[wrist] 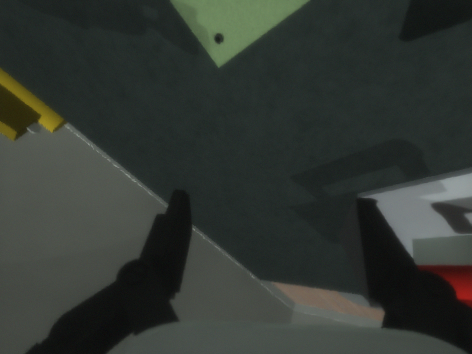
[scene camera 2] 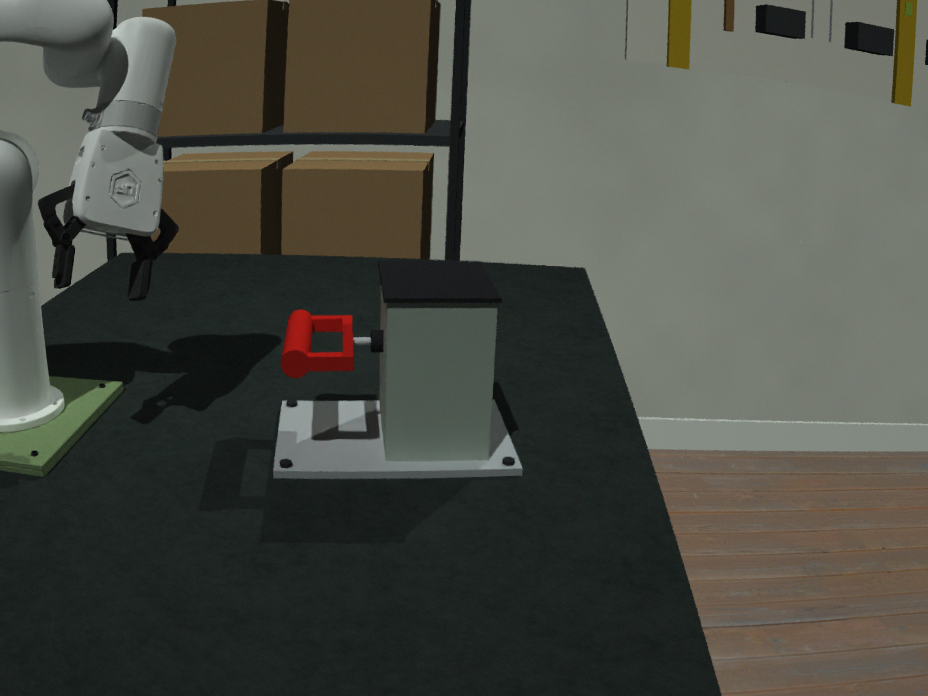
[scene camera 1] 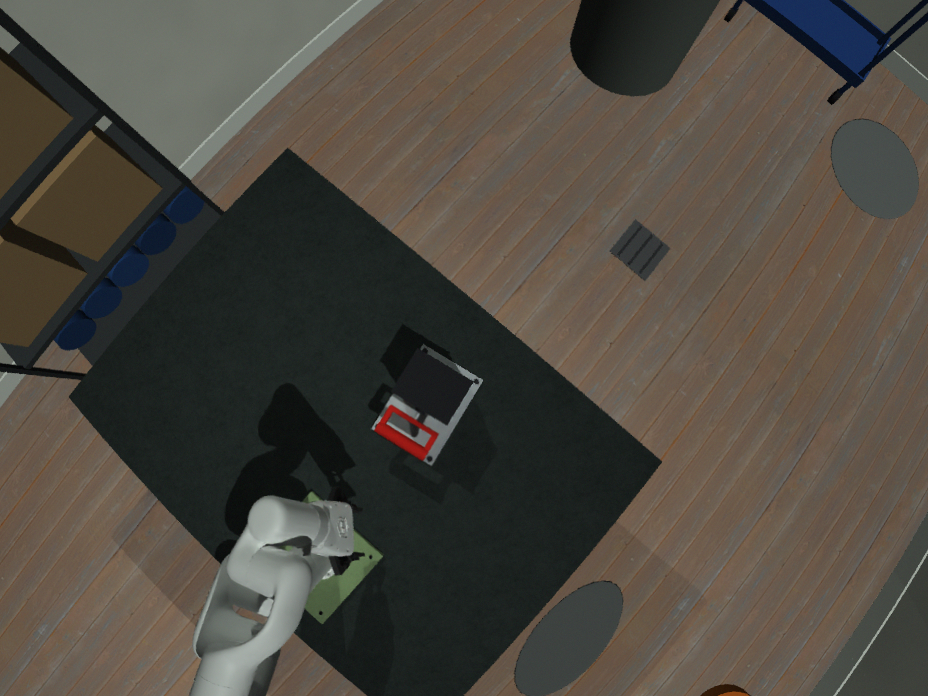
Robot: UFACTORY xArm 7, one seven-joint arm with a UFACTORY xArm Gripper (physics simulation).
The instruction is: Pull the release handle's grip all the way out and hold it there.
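Observation:
The release handle's red frame with its thick round grip (scene camera 1: 403, 444) (scene camera 2: 297, 343) (wrist: 462, 282) stands out level from the upper side of a pale housing (scene camera 2: 440, 382) with a black top (scene camera 1: 437, 385). A short metal rod (scene camera 2: 362, 340) joins the frame to a black collar. The housing stands on a light base plate (scene camera 1: 453, 430) (scene camera 2: 299, 442) (wrist: 390, 215). My gripper (scene camera 1: 359, 530) (scene camera 2: 100, 291) (wrist: 268, 213) is open and empty, pointing down, apart from the grip. In scene camera 2 it is left of the grip and higher. In the wrist view the right finger hides part of the red handle.
The dark mat (scene camera 1: 299, 262) (scene camera 2: 562, 561) (wrist: 250, 125) lies under the housing. The arm's green mounting plate (scene camera 1: 333, 599) (scene camera 2: 82, 408) (wrist: 230, 30) is below and near the gripper. A shelf rack (scene camera 2: 458, 127) with cardboard boxes (scene camera 2: 359, 209) stands behind the mat.

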